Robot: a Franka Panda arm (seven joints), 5 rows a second.
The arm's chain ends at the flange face. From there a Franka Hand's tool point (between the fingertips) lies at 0.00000 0.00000 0.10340 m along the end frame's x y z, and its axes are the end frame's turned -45 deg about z.
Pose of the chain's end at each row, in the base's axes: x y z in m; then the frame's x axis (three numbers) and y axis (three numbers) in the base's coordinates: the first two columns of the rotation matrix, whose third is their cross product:
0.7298, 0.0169, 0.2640, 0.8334, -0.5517, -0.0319, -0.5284, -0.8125, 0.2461
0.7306, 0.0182, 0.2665, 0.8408, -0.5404, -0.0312, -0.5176, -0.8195, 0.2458
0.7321, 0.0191, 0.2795, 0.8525, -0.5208, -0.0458, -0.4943, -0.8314, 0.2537
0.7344, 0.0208, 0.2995, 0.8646, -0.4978, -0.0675, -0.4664, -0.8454, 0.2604
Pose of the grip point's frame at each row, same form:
0.7131, -0.0026, 0.1638, 0.9629, 0.1844, -0.1966, 0.2157, -0.9646, 0.1515
0.7142, -0.0015, 0.1663, 0.9605, 0.1974, -0.1959, 0.2285, -0.9616, 0.1517
0.7145, -0.0009, 0.1796, 0.9523, 0.2196, -0.2118, 0.2533, -0.9561, 0.1470
0.7151, 0.0008, 0.1999, 0.9412, 0.2458, -0.2319, 0.2816, -0.9498, 0.1364

